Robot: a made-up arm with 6 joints.
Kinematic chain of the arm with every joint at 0, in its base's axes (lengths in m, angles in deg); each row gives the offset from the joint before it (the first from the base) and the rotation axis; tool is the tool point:
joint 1: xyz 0 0 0.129 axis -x
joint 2: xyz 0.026 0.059 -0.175 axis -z
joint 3: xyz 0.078 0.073 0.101 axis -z
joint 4: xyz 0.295 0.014 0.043 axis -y
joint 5: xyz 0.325 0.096 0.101 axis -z
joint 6: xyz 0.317 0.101 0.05 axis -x
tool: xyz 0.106 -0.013 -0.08
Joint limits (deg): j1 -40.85..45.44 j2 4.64..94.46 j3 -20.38..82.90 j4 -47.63..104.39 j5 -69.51..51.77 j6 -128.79..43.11
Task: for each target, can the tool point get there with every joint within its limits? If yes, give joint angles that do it. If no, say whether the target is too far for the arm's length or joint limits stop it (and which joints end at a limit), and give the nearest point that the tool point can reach.
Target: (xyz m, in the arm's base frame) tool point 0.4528 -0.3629 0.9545
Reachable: yes | joints 28.25 74.49 6.71 46.37 -2.76 -2.98
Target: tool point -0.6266 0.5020 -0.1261
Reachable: no: joint limits stop it (at a limit: joint 1, joint 2, joint 3, joint 4, joint 5) | nearest point -0.6975 0.3857 -0.1312 | short by 0.136 m
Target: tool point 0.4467 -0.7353 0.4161
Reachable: yes | joints -16.34 62.23 41.90 56.47 -42.87 -5.99
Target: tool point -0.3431 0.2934 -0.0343
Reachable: no: joint limits stop it (at a limit: joint 1, joint 2, joint 3, joint 4, joint 5) | nearest point -0.6996 0.3791 -0.0996 | short by 0.372 m
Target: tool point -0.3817 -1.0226 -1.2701
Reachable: no: too far | nearest point -0.2047 -0.6586 -0.7415 | short by 0.666 m
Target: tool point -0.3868 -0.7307 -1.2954
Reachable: no: too far | nearest point -0.2303 -0.5210 -0.8093 | short by 0.552 m
